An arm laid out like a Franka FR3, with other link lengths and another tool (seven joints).
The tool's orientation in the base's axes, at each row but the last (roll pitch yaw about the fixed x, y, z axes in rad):
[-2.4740, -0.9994, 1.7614]
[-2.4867, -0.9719, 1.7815]
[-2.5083, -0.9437, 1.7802]
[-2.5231, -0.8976, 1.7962]
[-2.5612, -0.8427, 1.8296]
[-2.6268, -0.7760, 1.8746]
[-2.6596, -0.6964, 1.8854]
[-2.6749, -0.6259, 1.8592]
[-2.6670, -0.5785, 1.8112]
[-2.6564, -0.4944, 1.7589]
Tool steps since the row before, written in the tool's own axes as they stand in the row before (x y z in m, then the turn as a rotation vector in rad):
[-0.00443, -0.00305, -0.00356, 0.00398, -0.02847, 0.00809]
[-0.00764, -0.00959, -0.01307, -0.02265, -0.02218, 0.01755]
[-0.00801, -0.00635, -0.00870, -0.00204, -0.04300, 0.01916]
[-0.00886, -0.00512, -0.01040, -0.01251, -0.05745, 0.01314]
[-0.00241, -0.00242, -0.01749, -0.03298, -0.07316, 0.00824]
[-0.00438, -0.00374, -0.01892, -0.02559, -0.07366, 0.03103]
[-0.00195, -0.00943, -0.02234, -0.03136, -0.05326, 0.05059]
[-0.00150, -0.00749, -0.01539, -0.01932, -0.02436, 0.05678]
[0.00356, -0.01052, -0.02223, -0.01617, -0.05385, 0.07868]
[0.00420, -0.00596, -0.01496, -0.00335, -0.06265, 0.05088]
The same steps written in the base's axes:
[0.00101, -0.00626, -0.00119, -0.02548, -0.01238, 0.00944]
[0.00405, -0.01723, 0.00283, -0.02506, -0.01807, -0.01894]
[0.00282, -0.01312, -0.00017, -0.04306, -0.01866, 0.00422]
[0.00505, -0.01369, 0.00021, -0.04736, -0.03699, 0.00431]
[0.01077, -0.01113, 0.00882, -0.05155, -0.06201, -0.00251]
[0.01055, -0.01341, 0.01000, -0.06835, -0.04737, -0.01132]
[0.00716, -0.01554, 0.01729, -0.06373, -0.03245, -0.03557]
[0.00342, -0.01071, 0.01299, -0.04752, -0.00614, -0.04353]
[0.00327, -0.00997, 0.02253, -0.08413, -0.00902, -0.04683]
[0.00240, -0.00351, 0.01609, -0.07860, -0.01034, -0.01549]

